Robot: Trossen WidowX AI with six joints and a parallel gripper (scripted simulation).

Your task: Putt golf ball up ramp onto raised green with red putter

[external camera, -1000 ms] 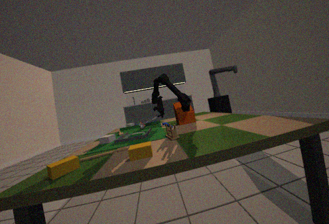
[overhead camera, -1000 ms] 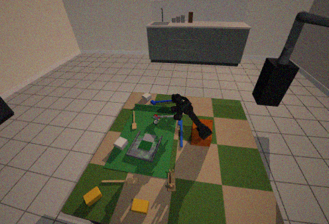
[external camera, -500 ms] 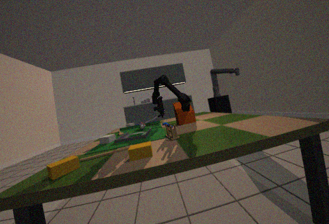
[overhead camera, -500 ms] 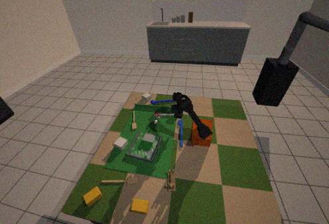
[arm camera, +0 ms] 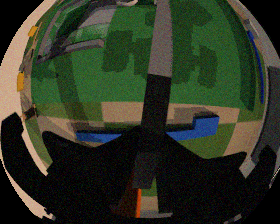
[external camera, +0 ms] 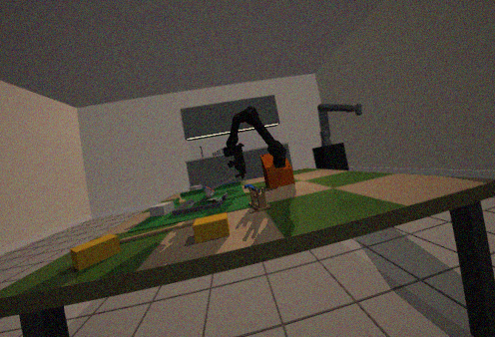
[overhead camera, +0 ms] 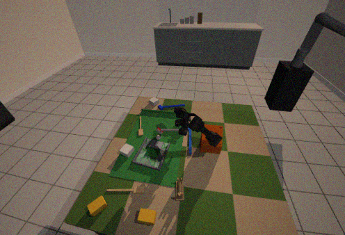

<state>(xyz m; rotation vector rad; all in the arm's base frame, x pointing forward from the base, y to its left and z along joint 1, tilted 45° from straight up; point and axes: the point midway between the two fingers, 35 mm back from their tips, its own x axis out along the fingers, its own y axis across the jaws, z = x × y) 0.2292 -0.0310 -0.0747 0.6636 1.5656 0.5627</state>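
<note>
Right now my gripper tip is 12 cm short of the red putter, 1 cm to the left of it and 1 cm above it. From my gripper tip the other things lie so: wooden stand: 3 cm behind, 44 cm to the left, 4 cm below; then golf ball: 22 cm ahead, 5 cm to the left, 5 cm below.
</note>
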